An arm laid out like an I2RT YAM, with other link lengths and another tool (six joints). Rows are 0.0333 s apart.
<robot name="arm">
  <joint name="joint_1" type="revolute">
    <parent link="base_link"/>
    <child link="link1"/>
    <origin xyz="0 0 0.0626" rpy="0 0 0"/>
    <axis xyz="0 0 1"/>
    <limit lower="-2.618" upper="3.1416"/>
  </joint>
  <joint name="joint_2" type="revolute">
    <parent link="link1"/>
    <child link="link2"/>
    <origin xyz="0.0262 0.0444 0.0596" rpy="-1.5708 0 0"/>
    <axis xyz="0 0 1"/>
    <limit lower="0" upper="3.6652"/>
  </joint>
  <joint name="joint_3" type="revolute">
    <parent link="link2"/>
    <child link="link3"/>
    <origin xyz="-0.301 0 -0.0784" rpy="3.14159 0 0"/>
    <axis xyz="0 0 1"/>
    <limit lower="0" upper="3.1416"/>
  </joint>
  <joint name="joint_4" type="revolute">
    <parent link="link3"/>
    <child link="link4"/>
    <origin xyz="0.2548 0.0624 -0.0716" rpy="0 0 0"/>
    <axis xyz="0 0 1"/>
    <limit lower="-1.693" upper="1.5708"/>
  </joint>
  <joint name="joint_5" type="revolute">
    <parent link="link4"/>
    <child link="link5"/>
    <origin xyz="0.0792 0.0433 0.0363" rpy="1.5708 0 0"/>
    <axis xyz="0 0 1"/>
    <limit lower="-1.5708" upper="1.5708"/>
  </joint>
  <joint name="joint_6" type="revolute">
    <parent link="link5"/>
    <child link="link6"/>
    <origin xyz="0.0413 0 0.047" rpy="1.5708 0 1.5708"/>
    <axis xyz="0 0 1"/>
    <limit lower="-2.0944" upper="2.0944"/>
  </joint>
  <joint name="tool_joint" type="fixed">
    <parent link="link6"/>
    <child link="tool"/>
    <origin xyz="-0.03 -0.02 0.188" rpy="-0.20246 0 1.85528"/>
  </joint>
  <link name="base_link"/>
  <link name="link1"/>
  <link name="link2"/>
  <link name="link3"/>
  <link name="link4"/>
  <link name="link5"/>
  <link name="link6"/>
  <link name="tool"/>
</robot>
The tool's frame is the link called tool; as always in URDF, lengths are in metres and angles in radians.
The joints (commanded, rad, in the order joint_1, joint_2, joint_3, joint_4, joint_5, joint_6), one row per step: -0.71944 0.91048 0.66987 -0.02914 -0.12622 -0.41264; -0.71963 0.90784 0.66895 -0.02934 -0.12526 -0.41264; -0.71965 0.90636 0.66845 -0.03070 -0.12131 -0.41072; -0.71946 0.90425 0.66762 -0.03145 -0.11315 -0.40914; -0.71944 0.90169 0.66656 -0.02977 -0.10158 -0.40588; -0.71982 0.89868 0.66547 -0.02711 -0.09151 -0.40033; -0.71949 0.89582 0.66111 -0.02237 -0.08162 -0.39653; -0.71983 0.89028 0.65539 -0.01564 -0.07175 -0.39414; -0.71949 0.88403 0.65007 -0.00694 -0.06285 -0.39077; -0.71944 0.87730 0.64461 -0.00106 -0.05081 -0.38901; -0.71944 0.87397 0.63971 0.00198 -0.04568 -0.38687; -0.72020 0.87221 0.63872 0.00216 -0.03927 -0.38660; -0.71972 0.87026 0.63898 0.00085 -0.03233 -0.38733; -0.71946 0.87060 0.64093 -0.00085 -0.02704 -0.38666; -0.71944 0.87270 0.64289 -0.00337 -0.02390 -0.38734; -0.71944 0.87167 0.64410 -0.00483 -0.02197 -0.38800; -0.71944 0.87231 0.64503 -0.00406 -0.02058 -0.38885; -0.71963 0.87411 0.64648 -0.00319 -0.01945 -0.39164; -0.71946 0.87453 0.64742 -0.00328 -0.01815 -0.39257
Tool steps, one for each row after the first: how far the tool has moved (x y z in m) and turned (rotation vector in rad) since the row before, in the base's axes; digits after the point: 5 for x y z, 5 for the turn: -0.00052 0.00007 0.00039 -0.00119 -0.00098 -0.00112; -0.00068 -0.00060 -0.00013 0.00100 -0.00006 -0.00433; -0.00113 -0.00134 0.00002 -0.00072 0.00017 -0.00809; -0.00146 -0.00218 0.00078 -0.00181 -0.00218 -0.01200; -0.00141 -0.00202 0.00133 -0.00062 -0.00484 -0.01154; -0.00131 -0.00167 0.00002 -0.00107 -0.00293 -0.01020; -0.00177 -0.00161 0.00080 -0.00433 -0.00467 -0.01049; -0.00150 -0.00122 0.00192 -0.00537 -0.00779 -0.00911; -0.00217 -0.00172 0.00110 -0.00549 -0.00456 -0.01207; -0.00109 -0.00061 -0.00060 -0.00023 -0.00162 -0.00548; -0.00118 -0.00131 0.00009 -0.00153 0.00009 -0.00706; -0.00101 -0.00096 0.00038 -0.00234 0.00082 -0.00611; -0.00052 -0.00102 0.00043 -0.00035 0.00045 -0.00504; -0.00014 -0.00081 -0.00048 0.00070 0.00290 -0.00288; -0.00038 -0.00025 0.00058 -0.00134 0.00012 -0.00173; -0.00001 -0.00041 0.00048 -0.00157 -0.00006 -0.00116; 0.00015 -0.00055 0.00031 -0.00262 0.00153 -0.00065; -0.00003 -0.00027 0.00030 -0.00120 0.00046 -0.00088
